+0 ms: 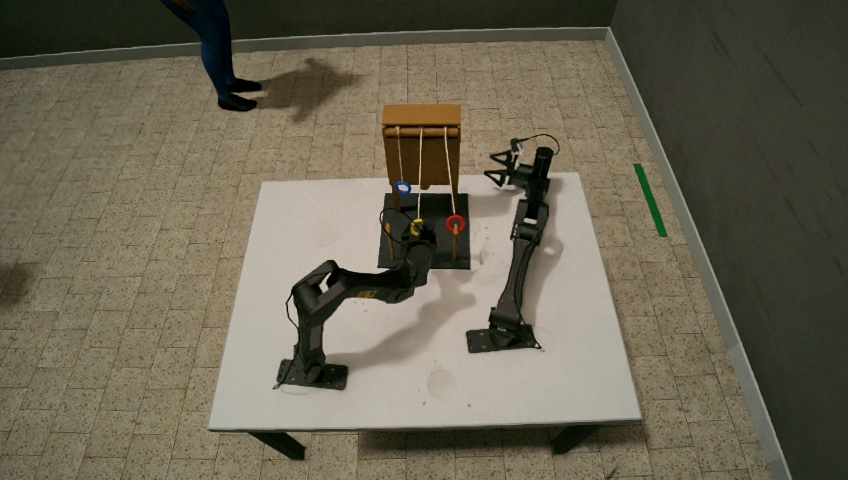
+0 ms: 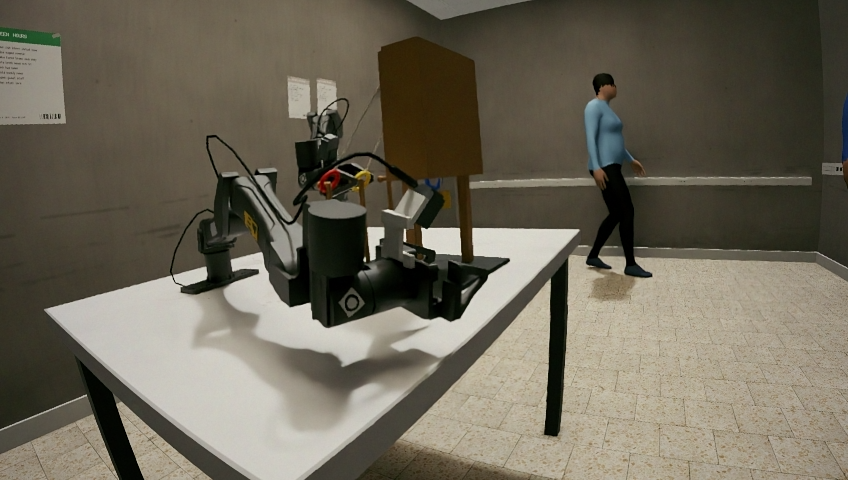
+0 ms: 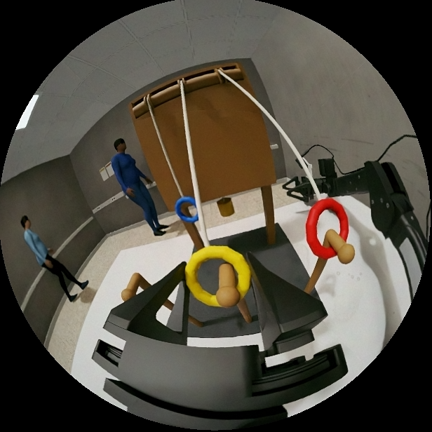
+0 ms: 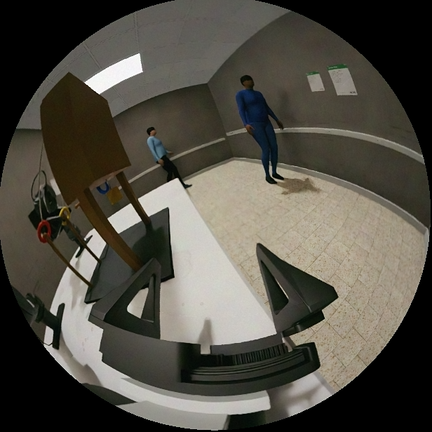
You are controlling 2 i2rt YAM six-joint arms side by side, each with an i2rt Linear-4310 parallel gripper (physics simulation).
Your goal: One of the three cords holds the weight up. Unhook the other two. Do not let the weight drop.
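Seen in the pictures: left gripper, fingertip midpoint: [image 1: 419, 223] [image 2: 365, 179]; right gripper, fingertip midpoint: [image 1: 486, 164] [image 2: 459, 264]; left arm's base at its link origin: [image 1: 312, 374]; right arm's base at its link origin: [image 1: 500, 339] [image 2: 221, 282].
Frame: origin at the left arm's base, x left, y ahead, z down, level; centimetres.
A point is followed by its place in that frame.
The yellow ring [image 3: 194, 256] [image 2: 364, 172] {x -27.3, y 42.1, z -21.9 cm} is between my left gripper's fingertips [image 3: 217, 260], which touch its two sides; the knobbed middle peg [image 3: 228, 294] reaches through it. Its white cord [image 3: 190, 150] runs to the top bar. The red ring [image 1: 455, 216] {x -37.4, y 43.3, z -22.9 cm} [image 3: 313, 220] [image 4: 40, 232] hangs around the right peg [image 3: 342, 249], its cord [image 3: 282, 132] running up. The blue ring [image 1: 402, 193] {x -20.0, y 55.0, z -17.3 cm} [image 3: 178, 209] hangs off its peg, on its cord [image 3: 162, 141]. The golden weight [image 3: 226, 207] [image 4: 115, 195] hangs below the board. My right gripper [image 4: 203, 256] [image 1: 489, 165] {x -46.5, y 78.2, z -8.5 cm} is open and empty, right of the stand.
The brown board [image 1: 421, 157] {x -26.3, y 56.9, z -32.1 cm} [image 2: 428, 113] {x -35.0, y 66.3, z -30.8 cm} [image 3: 205, 145] stands on posts on a dark base [image 1: 462, 260] {x -40.4, y 42.0, z -1.0 cm} [image 2: 496, 261] {x -14.9, y 66.8, z -1.0 cm}. The bare left peg [image 3: 131, 291] stands left of the yellow ring. The white table [image 1: 285, 214] {x 23.7, y 56.0, z 0.0 cm} bears both arms. Two people stand on the floor beyond it.
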